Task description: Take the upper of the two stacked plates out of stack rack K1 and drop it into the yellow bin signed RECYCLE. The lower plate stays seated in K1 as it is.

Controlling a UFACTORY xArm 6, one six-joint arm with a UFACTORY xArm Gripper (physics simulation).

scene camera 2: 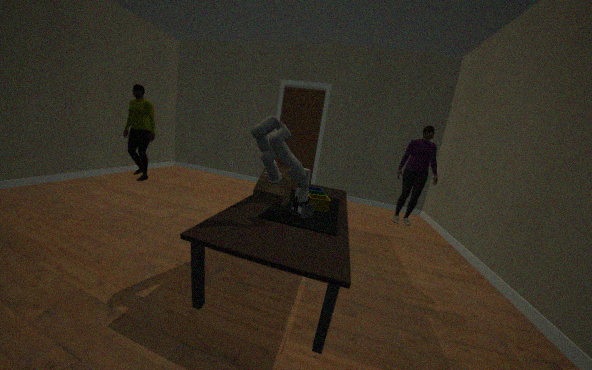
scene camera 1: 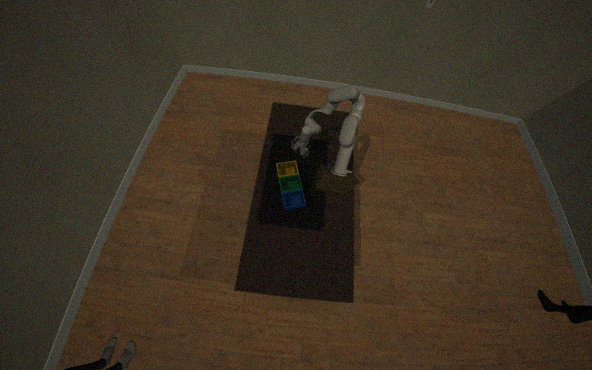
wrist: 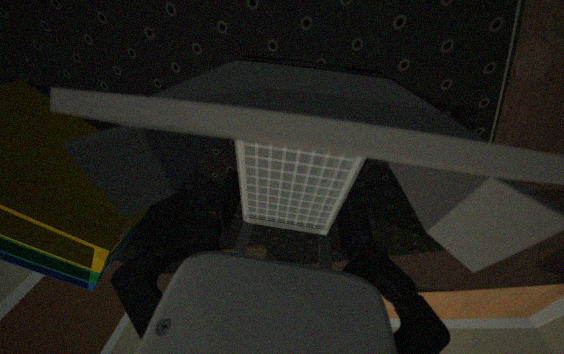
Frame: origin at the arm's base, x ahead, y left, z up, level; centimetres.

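Seen in the pictures: gripper, fingertip midpoint: (scene camera 2: 300, 209) (scene camera 1: 301, 149) (wrist: 291, 190); arm's base at its link origin: (scene camera 2: 275, 177) (scene camera 1: 338, 173).
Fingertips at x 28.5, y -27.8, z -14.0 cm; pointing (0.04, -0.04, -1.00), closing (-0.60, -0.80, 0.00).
Note:
Offsets run from my fingertips to a thing's middle. "spot": to the spot under its first point. Level surfaces: height alone.
My gripper (scene camera 1: 302, 152) (scene camera 2: 300, 204) (wrist: 291, 190) is open, low at the grey rack {dy -0.6, dx +0.6, dz +1.5 cm} (scene camera 2: 308, 210) (wrist: 300, 129), taken to be K1. In the wrist view a pale gridded plate {dy -0.9, dx +1.2, dz +0.0 cm} (wrist: 297, 187) shows between the dark finger linkages, inside the rack. The rack's grey bar crosses the picture and hides the plate's far end. The fingertips are hard to make out; contact with the plate cannot be told. The lower plate cannot be told apart beneath the upper one. The yellow bin {dy +35.5, dx +7.9, dz +0.5 cm} (scene camera 1: 287, 170) (scene camera 2: 322, 201) (wrist: 40, 132) stands beside the rack; its sign cannot be read.
A green bin (scene camera 1: 290, 184) and a blue bin {spot: dy +46.7, dx +3.6, dz -3.9 cm} (scene camera 1: 294, 200) stand in a row with the yellow one on a black mat {dz -4.5 cm} (scene camera 1: 312, 220). The mat lies on a dark table {dz -5.8 cm} (scene camera 1: 295, 260) (scene camera 2: 265, 247). Two people (scene camera 2: 141, 117) (scene camera 2: 421, 157) stand on the floor away from the table.

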